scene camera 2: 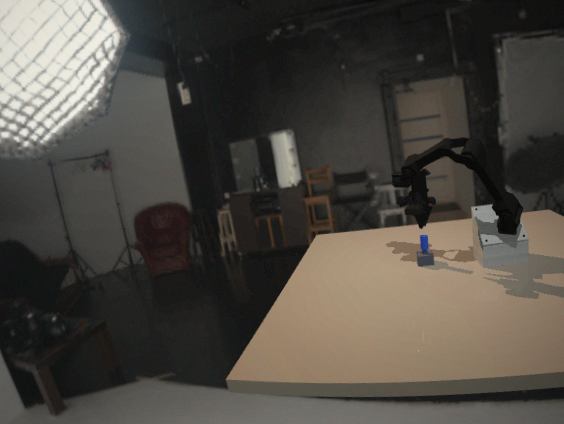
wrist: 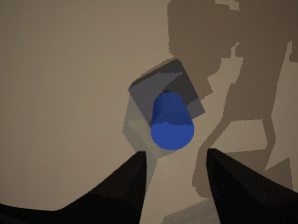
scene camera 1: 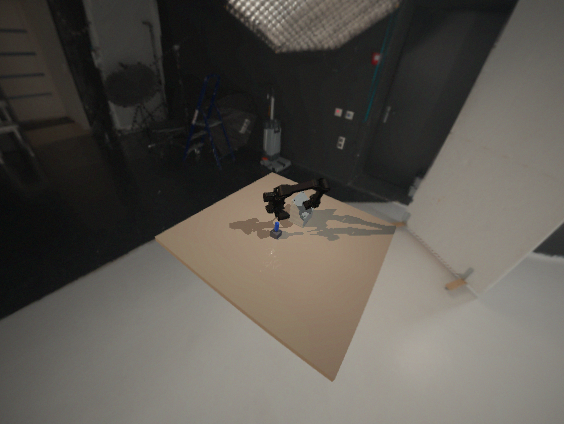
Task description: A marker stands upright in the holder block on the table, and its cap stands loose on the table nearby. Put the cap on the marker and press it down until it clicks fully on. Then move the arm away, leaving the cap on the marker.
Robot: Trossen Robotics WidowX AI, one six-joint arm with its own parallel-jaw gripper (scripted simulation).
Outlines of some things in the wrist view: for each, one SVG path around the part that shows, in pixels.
The gripper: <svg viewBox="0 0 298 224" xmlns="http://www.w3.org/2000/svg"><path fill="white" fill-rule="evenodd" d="M146 151L138 151L136 155L133 155L124 164L121 164L120 168L116 169L112 175L109 175L104 181L96 185L96 188L90 189L90 192L86 192L86 194L82 194L82 197L78 197L78 200L74 200L71 204L64 206L63 209L35 210L0 204L0 224L140 224L142 205L144 205L146 193L146 176L148 176ZM208 149L206 169L208 169L210 190L212 190L213 201L216 204L217 216L220 217L218 218L221 221L220 224L298 224L297 192L266 179L266 177L259 175L259 173L249 167L245 167L242 163L239 164L237 160L233 160L233 157L226 156L225 153L218 151L216 148Z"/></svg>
A blue cap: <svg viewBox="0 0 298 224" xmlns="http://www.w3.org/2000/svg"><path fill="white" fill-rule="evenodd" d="M165 92L157 96L157 100L154 101L152 136L154 143L158 147L169 149L169 151L176 151L176 149L186 147L192 141L196 127L194 127L192 117L190 117L181 96L178 96L177 93Z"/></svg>
